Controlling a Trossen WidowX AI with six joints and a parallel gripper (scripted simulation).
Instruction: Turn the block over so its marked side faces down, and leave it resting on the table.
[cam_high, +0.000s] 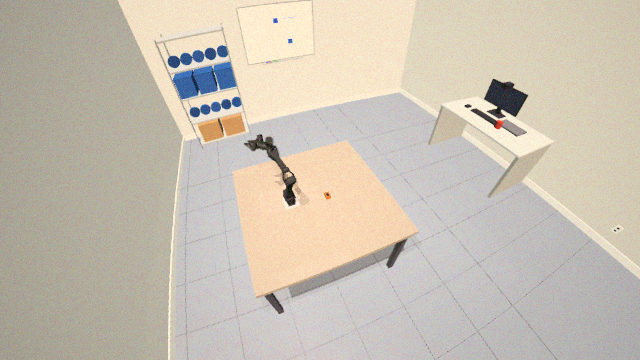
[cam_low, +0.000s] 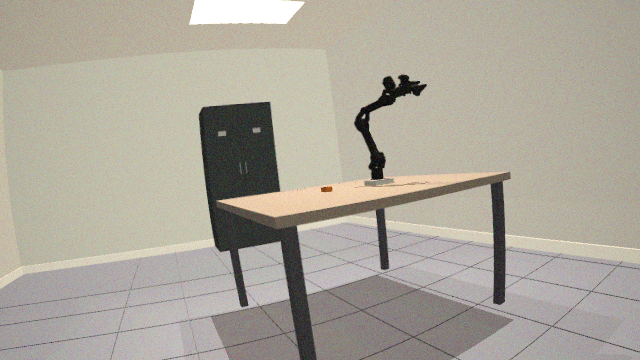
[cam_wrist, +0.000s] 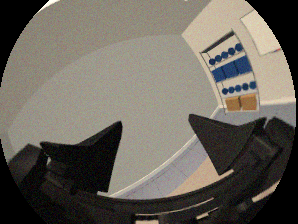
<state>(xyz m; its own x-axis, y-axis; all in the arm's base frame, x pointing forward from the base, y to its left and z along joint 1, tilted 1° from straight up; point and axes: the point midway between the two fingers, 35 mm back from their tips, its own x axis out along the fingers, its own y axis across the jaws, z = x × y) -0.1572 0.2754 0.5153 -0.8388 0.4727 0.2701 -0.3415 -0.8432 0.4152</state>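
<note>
Right now my gripper tip is 53 cm above the orange block, 51 cm short of it and 35 cm to the left of it.
</note>
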